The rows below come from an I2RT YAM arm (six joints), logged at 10 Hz.
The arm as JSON. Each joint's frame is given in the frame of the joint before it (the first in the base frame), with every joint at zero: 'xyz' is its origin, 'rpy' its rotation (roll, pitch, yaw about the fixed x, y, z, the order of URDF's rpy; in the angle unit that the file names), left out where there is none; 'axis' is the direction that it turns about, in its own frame. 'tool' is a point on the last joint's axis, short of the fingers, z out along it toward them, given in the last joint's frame.
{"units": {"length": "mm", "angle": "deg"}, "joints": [
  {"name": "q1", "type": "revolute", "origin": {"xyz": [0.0, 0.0, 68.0], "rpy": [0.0, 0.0, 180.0]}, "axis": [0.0, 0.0, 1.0]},
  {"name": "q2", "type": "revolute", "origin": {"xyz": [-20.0, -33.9, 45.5], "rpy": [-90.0, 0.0, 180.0]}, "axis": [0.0, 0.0, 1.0]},
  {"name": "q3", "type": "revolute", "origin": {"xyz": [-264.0, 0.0, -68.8], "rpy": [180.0, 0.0, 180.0]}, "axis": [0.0, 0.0, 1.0]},
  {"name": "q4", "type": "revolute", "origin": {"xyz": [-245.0, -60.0, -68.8], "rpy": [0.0, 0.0, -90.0]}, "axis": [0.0, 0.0, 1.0]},
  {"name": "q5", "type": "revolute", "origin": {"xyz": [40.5, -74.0, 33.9], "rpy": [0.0, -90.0, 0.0]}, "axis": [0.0, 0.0, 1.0]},
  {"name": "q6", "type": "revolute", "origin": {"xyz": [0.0, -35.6, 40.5], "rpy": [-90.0, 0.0, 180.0]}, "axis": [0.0, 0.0, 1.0]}
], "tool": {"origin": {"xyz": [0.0, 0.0, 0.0], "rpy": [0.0, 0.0, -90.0]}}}
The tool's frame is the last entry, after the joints.
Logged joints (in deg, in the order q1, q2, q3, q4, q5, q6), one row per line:
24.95 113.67 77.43 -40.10 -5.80 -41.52
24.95 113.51 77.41 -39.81 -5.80 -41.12
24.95 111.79 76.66 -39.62 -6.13 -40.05
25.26 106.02 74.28 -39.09 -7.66 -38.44
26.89 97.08 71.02 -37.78 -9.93 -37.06
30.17 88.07 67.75 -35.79 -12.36 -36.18
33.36 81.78 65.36 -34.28 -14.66 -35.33
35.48 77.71 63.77 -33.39 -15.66 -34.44
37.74 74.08 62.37 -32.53 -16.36 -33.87
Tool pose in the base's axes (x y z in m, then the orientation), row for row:
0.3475 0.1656 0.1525 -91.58 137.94 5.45
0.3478 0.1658 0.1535 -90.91 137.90 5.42
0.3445 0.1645 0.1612 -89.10 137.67 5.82
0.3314 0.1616 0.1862 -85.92 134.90 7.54
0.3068 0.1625 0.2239 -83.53 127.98 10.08
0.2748 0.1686 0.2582 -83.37 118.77 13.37
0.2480 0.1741 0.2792 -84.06 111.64 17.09
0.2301 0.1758 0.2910 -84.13 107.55 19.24
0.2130 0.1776 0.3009 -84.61 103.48 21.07
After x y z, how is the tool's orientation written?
As a rotation vector, in degrees.
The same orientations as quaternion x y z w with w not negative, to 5 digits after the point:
-0.54849 0.82615 0.03264 0.12479
-0.54556 0.82755 0.03253 0.12829
-0.53777 0.83091 0.03513 0.13839
-0.52855 0.82986 0.04638 0.17265
-0.53049 0.81278 0.06402 0.23209
-0.54670 0.77884 0.08767 0.29467
-0.56245 0.74699 0.11435 0.33554
-0.56938 0.72788 0.13021 0.35922
-0.57833 0.70732 0.14402 0.38012

